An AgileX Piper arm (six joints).
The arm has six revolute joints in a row. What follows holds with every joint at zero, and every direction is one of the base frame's. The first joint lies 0.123 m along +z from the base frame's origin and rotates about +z. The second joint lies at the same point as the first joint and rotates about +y. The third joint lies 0.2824 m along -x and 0.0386 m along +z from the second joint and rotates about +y. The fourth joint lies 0.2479 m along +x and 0.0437 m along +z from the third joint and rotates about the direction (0.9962, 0, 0.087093). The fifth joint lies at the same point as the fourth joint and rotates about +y. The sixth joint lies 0.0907 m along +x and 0.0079 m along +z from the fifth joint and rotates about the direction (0.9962, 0, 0.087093). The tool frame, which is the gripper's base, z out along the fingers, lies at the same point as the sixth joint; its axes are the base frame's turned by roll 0, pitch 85.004 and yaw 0 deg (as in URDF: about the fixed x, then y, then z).
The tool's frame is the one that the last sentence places.
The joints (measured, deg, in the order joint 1, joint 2, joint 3, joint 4, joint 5, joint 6), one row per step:
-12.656, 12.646, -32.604, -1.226, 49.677, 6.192
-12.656, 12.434, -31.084, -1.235, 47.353, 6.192
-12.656, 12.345, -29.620, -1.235, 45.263, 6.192
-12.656, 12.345, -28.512, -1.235, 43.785, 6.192
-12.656, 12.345, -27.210, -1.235, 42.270, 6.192
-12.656, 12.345, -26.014, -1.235, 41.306, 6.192
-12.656, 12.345, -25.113, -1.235, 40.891, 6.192
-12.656, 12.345, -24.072, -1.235, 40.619, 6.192
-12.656, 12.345, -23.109, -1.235, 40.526, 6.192
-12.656, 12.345, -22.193, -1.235, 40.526, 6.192
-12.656, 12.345, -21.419, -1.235, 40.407, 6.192
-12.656, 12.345, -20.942, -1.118, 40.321, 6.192
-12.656, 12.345, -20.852, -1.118, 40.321, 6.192
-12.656, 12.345, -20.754, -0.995, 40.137, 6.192
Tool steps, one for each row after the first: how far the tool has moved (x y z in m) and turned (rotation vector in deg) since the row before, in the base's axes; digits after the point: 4 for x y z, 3 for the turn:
0.0030, -0.0006, -0.0045, -0.251, -0.984, 0.042
0.0031, -0.0006, -0.0047, -0.174, -0.693, 0.041
0.0024, -0.0005, -0.0038, -0.092, -0.358, 0.030
0.0025, -0.0005, -0.0048, -0.058, -0.205, 0.031
0.0020, -0.0004, -0.0051, 0.044, 0.228, 0.020
0.0012, -0.0003, -0.0043, 0.104, 0.475, 0.008
0.0012, -0.0003, -0.0054, 0.167, 0.751, 0.006
0.0009, -0.0002, -0.0052, 0.190, 0.849, 0.002
0.0008, -0.0002, -0.0051, 0.201, 0.894, 0.000
0.0007, -0.0001, -0.0041, 0.143, 0.639, 0.002
0.0004, 0.0000, -0.0025, 0.196, 0.357, 0.030
0.0001, 0.0000, -0.0005, 0.020, 0.088, 0.000
0.0002, 0.0001, -0.0003, 0.097, -0.110, 0.032

